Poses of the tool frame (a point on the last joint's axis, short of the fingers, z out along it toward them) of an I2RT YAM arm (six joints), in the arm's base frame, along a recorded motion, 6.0 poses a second.
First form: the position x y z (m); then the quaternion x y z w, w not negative.
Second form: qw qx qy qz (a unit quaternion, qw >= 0); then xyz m. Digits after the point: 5 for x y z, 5 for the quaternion.
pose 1, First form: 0.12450 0.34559 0.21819 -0.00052 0.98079 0.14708 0.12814
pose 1, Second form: 0.12814 -0.00052 0.98079 0.14708 0.12450 0.34559 0.21819
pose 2, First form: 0.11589 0.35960 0.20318 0.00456 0.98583 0.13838 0.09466
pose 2, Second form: 0.09466 0.00456 0.98583 0.13838 0.11589 0.35960 0.20318
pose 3, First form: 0.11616 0.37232 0.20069 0.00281 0.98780 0.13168 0.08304
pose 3, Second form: 0.08304 0.00281 0.98780 0.13168 0.11616 0.37232 0.20069
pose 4, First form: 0.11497 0.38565 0.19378 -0.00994 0.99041 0.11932 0.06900
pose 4, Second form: 0.06900 -0.00994 0.99041 0.11932 0.11497 0.38565 0.19378
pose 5, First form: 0.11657 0.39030 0.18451 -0.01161 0.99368 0.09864 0.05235
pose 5, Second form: 0.05235 -0.01161 0.99368 0.09864 0.11657 0.39030 0.18451
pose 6, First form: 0.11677 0.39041 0.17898 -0.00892 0.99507 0.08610 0.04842
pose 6, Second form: 0.04842 -0.00892 0.99507 0.08610 0.11677 0.39041 0.17898
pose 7, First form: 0.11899 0.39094 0.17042 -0.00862 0.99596 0.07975 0.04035
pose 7, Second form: 0.04035 -0.00862 0.99596 0.07975 0.11899 0.39094 0.17042
